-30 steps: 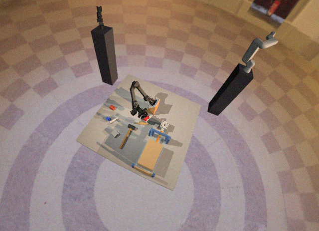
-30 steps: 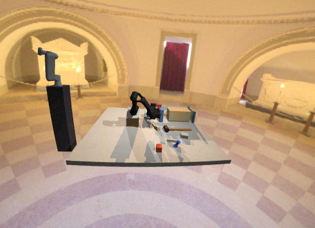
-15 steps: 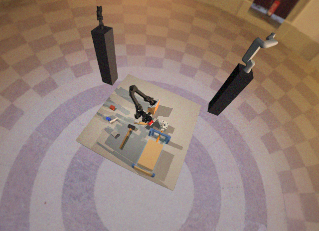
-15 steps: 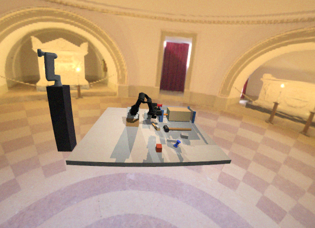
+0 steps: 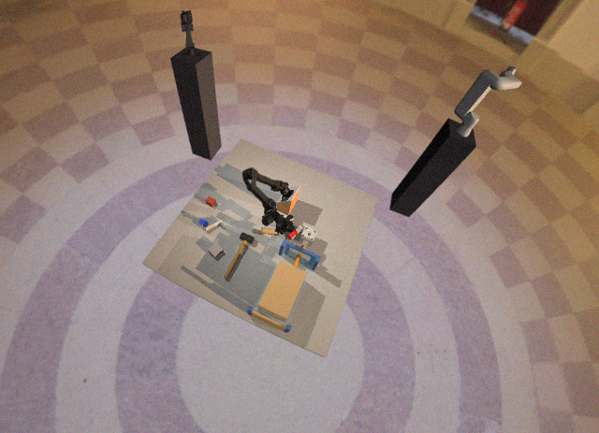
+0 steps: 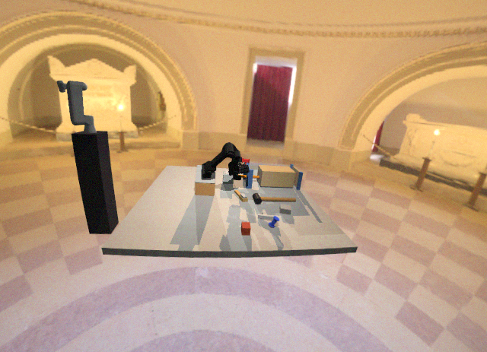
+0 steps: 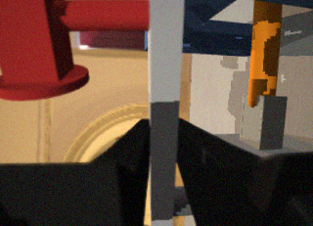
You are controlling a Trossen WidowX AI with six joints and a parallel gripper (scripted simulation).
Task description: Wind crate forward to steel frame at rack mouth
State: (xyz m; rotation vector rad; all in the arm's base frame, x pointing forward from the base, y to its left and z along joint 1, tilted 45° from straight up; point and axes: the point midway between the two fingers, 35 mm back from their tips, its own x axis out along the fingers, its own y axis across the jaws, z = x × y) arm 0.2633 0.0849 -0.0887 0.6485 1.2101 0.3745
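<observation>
Now: the red knob 50 mm ahead of my gripper tip, 40 mm above it and 20 mm to the right of it. The rest, counted from my gripper tip: winch: 140 mm below, 90 mm behind, 70 mm to the left; then red-knobbed handle: 10 mm to the right, 10 mm ahead, 10 mm above; then frame: 80 mm ahead, 70 mm to the left, 70 mm below.
</observation>
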